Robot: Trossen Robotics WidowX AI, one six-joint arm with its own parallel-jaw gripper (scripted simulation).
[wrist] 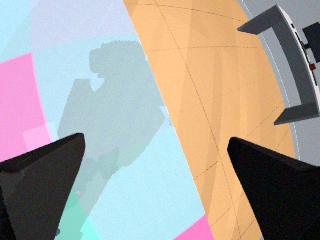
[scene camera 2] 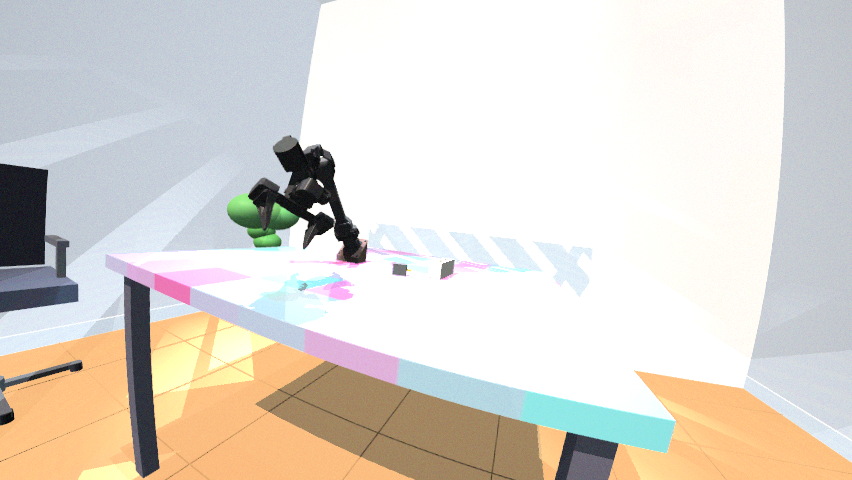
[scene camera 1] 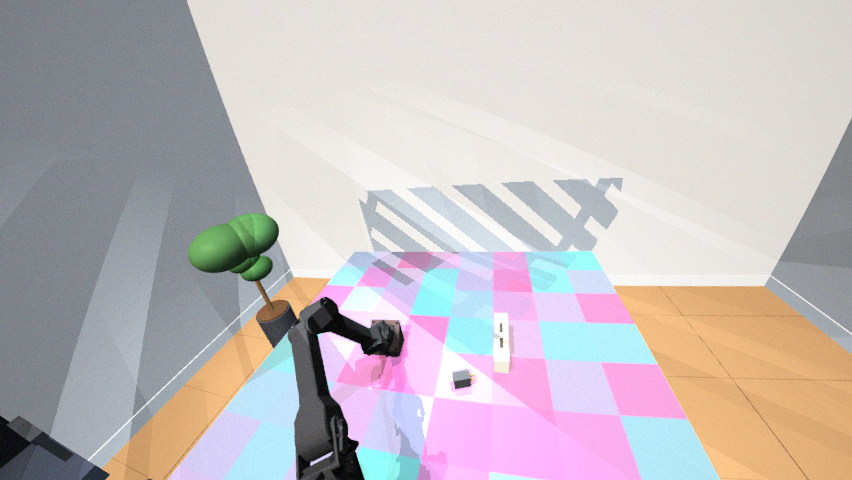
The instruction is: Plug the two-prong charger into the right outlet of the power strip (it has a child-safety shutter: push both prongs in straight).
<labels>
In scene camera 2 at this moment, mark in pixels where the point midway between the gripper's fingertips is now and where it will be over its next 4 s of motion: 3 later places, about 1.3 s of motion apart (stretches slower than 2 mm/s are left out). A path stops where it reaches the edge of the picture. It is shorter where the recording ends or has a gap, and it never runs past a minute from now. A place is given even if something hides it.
My gripper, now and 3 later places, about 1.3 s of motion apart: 285, 239; 378, 272; 401, 261; 400, 261
</labels>
